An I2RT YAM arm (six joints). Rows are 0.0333 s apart.
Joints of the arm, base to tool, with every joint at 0 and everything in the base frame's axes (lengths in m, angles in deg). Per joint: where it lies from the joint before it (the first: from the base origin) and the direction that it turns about. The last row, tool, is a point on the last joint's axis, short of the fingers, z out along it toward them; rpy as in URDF.
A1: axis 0 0 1 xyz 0.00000 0.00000 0.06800
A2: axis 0 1 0 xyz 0.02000 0.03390 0.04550
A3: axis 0 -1 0 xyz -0.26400 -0.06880 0.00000
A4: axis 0 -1 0 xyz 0.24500 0.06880 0.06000
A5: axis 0 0 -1 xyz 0.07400 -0.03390 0.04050
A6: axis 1 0 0 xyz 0.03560 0.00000 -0.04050
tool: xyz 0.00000 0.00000 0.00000 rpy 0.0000 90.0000 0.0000
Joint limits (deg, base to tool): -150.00..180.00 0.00..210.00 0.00..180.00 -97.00..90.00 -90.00..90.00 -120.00..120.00
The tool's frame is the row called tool.
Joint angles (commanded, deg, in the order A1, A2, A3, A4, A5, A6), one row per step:
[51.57 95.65 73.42 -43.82 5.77 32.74]
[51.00 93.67 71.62 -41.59 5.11 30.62]
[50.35 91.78 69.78 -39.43 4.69 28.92]
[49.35 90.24 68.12 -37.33 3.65 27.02]
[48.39 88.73 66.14 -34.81 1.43 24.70]
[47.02 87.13 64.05 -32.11 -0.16 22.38]
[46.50 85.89 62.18 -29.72 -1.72 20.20]
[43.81 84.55 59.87 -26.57 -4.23 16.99]
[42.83 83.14 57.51 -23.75 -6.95 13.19]
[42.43 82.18 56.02 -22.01 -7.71 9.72]
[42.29 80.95 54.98 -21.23 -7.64 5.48]
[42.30 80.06 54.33 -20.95 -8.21 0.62]
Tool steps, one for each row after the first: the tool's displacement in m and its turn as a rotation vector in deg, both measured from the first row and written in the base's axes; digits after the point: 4 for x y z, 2 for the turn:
[-0.0007 -0.0056 0.0034 1.54 -1.62 1.62]
[-0.0011 -0.0117 0.0060 2.87 -3.24 2.67]
[0.0002 -0.0179 0.0074 4.26 -4.46 3.82]
[0.0007 -0.0235 0.0073 6.23 -5.21 5.95]
[0.0028 -0.0311 0.0073 7.86 -6.66 7.40]
[0.0019 -0.0349 0.0062 9.21 -7.83 9.57]
[0.0086 -0.0468 0.0041 10.85 -9.49 10.97]
[0.0078 -0.0525 0.0017 12.28 -11.12 14.69]
[0.0066 -0.0559 0.0004 12.13 -13.17 17.64]
[0.0041 -0.0592 0.0016 10.93 -15.74 21.00]
[0.0015 -0.0610 0.0027 9.68 -17.92 25.34]

